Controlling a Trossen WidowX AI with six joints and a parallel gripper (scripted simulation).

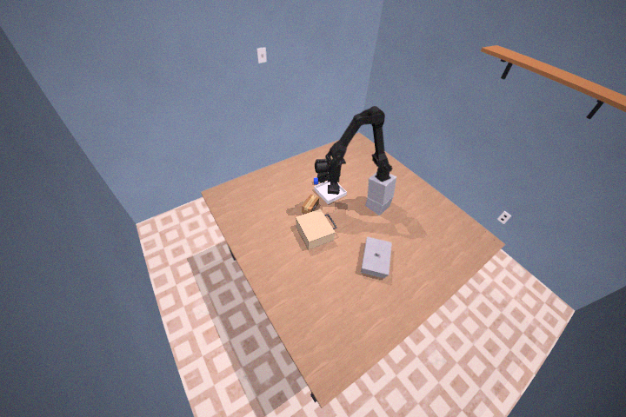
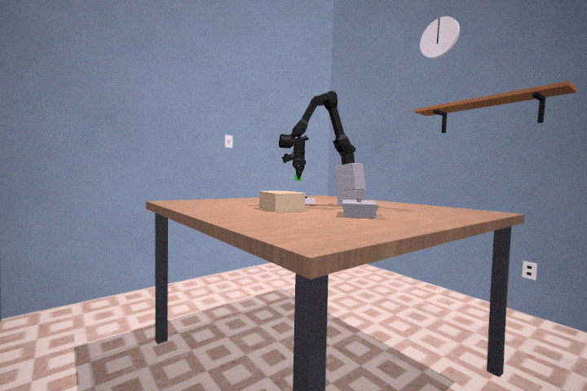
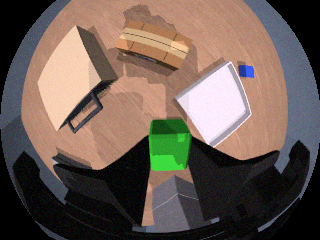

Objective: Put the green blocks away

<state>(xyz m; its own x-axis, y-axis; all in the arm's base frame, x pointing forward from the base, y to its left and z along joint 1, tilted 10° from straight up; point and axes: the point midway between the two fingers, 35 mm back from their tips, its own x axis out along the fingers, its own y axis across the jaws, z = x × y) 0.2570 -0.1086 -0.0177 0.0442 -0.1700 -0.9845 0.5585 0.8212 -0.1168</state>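
My hand is 16 cm above the white basket, 11 cm to the left of it and 7 cm past it. The rest, counted from my hand: red block 15 cm below, 9 cm ahead, 7 cm to the right; then small wooden container 13 cm below, 10 cm ahead, 5 cm to the right; then drawer 15 cm ahead, 14 cm below, 12 cm to the left.
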